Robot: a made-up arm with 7 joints. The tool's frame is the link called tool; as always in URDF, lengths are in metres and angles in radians. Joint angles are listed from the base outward. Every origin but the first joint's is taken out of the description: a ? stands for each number. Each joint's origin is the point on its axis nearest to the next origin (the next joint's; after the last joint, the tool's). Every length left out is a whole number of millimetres.
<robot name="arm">
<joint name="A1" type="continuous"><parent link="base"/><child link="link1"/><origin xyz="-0.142 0.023 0.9" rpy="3.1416 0 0"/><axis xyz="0 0 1"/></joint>
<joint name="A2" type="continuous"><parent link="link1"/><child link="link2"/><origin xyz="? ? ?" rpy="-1.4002 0.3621 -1.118"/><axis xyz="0 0 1"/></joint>
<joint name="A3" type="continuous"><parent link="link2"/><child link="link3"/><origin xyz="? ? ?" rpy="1.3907 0.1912 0.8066"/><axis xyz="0 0 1"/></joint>
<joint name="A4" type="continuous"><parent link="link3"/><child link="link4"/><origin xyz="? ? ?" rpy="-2.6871 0.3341 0.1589"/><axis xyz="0 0 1"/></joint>
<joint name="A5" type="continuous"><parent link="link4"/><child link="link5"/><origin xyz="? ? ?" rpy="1.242 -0.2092 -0.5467"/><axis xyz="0 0 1"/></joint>
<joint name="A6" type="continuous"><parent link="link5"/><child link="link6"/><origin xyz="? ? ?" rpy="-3.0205 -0.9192 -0.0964"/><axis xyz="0 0 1"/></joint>
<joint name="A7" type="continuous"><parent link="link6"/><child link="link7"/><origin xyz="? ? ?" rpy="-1.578 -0.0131 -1.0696"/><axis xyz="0 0 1"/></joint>
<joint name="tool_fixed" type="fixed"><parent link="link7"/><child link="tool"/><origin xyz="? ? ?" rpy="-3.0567 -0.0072 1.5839"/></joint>
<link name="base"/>
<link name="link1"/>
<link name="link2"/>
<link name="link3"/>
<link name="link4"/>
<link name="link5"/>
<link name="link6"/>
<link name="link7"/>
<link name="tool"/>
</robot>
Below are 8 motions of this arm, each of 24 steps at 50 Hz.
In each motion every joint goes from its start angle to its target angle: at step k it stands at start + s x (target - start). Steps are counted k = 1, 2, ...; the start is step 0. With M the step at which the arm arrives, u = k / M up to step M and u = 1 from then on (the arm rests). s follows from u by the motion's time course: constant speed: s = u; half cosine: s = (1 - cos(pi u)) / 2; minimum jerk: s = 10 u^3 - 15 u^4 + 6 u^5.
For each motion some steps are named. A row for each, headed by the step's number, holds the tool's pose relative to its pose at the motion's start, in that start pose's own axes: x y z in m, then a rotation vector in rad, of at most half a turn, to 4 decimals.
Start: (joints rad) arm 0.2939 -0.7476 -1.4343 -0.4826 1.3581 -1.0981 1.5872
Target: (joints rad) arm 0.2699 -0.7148 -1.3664 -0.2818 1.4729 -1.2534 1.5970
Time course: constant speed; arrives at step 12
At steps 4, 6, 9, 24:
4: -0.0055 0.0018 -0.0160 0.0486 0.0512 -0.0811
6: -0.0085 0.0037 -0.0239 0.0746 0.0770 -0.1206
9: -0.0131 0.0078 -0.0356 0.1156 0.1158 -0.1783
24: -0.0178 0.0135 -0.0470 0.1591 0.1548 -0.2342

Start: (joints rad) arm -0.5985 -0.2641 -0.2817 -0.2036 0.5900 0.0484 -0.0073
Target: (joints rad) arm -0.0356 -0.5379 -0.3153 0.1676 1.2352 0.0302 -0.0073
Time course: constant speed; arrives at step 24
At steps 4, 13, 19, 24:
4: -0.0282 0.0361 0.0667 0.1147 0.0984 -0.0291
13: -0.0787 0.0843 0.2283 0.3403 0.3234 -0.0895
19: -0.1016 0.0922 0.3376 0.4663 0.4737 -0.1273
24: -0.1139 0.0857 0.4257 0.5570 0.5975 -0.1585

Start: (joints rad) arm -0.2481 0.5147 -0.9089 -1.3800 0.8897 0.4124 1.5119
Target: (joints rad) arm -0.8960 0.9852 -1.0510 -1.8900 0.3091 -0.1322 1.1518
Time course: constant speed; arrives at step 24
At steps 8, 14, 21, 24:
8: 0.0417 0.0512 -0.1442 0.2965 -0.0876 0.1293
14: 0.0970 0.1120 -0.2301 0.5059 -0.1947 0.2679
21: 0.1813 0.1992 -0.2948 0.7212 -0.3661 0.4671
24: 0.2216 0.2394 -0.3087 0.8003 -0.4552 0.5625

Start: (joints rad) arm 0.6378 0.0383 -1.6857 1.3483 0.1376 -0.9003 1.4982
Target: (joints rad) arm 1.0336 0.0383 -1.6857 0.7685 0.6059 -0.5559 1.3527
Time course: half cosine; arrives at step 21
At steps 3, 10, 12, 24:
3: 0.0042 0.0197 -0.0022 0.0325 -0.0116 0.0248
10: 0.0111 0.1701 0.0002 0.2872 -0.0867 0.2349
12: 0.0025 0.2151 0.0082 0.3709 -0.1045 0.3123
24: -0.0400 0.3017 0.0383 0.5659 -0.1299 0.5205

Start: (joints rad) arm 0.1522 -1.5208 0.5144 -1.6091 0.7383 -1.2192 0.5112
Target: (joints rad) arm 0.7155 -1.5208 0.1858 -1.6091 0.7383 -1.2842 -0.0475
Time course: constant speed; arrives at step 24
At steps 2, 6, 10, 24:
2: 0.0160 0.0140 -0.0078 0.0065 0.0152 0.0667
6: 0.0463 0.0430 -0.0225 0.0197 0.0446 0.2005
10: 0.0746 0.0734 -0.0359 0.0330 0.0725 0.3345
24: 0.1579 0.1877 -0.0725 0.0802 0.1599 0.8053

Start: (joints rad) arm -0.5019 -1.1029 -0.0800 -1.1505 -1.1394 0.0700 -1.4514
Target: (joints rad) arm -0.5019 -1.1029 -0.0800 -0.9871 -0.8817 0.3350 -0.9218
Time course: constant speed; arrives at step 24
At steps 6, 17, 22, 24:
6: 0.0276 0.0106 0.0334 0.0494 -0.0067 -0.1494
17: 0.0695 0.0199 0.0974 0.1442 0.0039 -0.4146
22: 0.0846 0.0200 0.1267 0.1876 0.0190 -0.5309
24: 0.0899 0.0193 0.1384 0.2047 0.0270 -0.5765

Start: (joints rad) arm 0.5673 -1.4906 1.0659 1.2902 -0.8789 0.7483 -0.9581
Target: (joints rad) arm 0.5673 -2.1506 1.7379 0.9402 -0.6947 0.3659 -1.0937
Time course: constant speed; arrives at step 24
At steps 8, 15, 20, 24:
8: 0.0723 -0.0660 -0.0459 -0.1672 -0.1953 -0.1355
15: 0.1378 -0.1377 -0.0455 -0.3070 -0.4265 -0.2295
20: 0.1815 -0.1892 -0.0190 -0.4006 -0.6209 -0.2796
24: 0.2119 -0.2269 0.0178 -0.4706 -0.7915 -0.3092

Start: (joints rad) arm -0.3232 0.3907 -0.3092 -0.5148 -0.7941 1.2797 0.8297
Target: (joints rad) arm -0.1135 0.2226 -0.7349 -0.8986 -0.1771 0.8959 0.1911
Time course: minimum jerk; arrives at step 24
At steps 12, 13, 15, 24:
12: 0.0290 -0.0144 0.0081 0.3035 0.3795 0.2307
13: 0.0336 -0.0181 0.0116 0.3643 0.4295 0.2654
15: 0.0428 -0.0264 0.0195 0.4885 0.5158 0.3294
24: 0.0628 -0.0481 0.0378 0.7513 0.6463 0.4414

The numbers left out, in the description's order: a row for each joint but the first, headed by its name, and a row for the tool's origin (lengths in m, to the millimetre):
A2: -0.139 0.384 0
A3: 0.012 -0.026 0
A4: -0.069 0.064 0
A5: -0.13 -0.219 0
A6: 0.288 0.17 0
A7: -0.027 0.228 0
tool: 0.094 0.024 0

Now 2 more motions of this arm.
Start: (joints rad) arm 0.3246 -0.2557 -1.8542 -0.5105 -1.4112 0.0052 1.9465
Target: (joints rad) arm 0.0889 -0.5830 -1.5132 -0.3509 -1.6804 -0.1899 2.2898
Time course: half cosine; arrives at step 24
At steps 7, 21, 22, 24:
7: 0.0321 -0.0111 -0.0263 -0.0405 -0.0235 0.0063
21: 0.1626 -0.0296 -0.1182 -0.1717 -0.1155 0.0522
22: 0.1662 -0.0294 -0.1206 -0.1746 -0.1179 0.0539
24: 0.1690 -0.0292 -0.1225 -0.1770 -0.1199 0.0553

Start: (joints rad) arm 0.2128 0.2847 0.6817 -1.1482 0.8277 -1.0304 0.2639
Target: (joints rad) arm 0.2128 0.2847 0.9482 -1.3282 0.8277 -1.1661 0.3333
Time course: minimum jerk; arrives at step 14
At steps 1, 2, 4, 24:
1: 0.0004 0.0004 -0.0002 0.0012 -0.0002 0.0009
2: 0.0030 0.0031 -0.0018 0.0086 -0.0011 0.0064
4: 0.0182 0.0199 -0.0105 0.0534 -0.0063 0.0403
24: 0.1067 0.1576 -0.0504 0.3541 -0.0159 0.2916

